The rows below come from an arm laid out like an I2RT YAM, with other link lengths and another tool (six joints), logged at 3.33 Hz.
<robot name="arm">
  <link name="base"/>
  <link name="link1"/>
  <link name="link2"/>
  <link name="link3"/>
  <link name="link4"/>
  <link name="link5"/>
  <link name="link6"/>
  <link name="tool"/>
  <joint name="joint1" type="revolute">
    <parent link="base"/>
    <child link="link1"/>
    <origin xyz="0 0 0.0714"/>
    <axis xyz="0 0 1"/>
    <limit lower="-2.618" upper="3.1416"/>
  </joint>
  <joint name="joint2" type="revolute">
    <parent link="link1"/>
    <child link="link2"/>
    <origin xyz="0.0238 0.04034 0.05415"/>
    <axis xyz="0 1 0"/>
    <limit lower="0" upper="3.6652"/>
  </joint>
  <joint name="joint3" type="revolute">
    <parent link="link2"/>
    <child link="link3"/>
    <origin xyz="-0.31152 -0.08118 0"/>
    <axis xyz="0 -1 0"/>
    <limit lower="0" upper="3.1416"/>
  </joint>
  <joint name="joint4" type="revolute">
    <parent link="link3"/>
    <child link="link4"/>
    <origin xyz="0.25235 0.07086 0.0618"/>
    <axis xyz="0 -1 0"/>
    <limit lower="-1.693" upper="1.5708"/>
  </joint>
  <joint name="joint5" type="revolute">
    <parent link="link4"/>
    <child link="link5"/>
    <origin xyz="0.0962 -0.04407 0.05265"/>
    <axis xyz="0 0 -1"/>
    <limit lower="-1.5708" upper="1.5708"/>
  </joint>
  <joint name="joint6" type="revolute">
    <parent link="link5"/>
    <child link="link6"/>
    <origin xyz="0.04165 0 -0.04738"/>
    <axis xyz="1 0 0"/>
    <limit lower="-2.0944" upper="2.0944"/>
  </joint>
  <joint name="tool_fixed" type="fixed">
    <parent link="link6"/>
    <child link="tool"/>
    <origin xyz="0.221 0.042 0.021" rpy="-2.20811 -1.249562 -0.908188"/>
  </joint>
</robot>
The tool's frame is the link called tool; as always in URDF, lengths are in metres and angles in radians.
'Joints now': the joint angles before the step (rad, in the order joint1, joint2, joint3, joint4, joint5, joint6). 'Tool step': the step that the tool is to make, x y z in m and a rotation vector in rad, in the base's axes. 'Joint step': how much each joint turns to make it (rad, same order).
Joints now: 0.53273, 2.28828, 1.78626, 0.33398, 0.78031, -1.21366
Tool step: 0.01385, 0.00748, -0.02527, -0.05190, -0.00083, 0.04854
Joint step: -0.01297, 0.06408, 0.00000, 0.08965, -0.05380, -0.07440
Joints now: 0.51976, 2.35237, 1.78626, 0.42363, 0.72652, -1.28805
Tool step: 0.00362, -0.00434, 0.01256, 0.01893, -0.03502, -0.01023
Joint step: -0.00572, -0.00036, 0.00001, 0.03969, 0.00458, -0.00039
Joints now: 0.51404, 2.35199, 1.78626, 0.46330, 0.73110, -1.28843
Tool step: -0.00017, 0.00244, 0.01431, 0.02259, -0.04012, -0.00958
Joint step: 0.00725, -0.00039, -0.00003, 0.04466, 0.01680, 0.00152
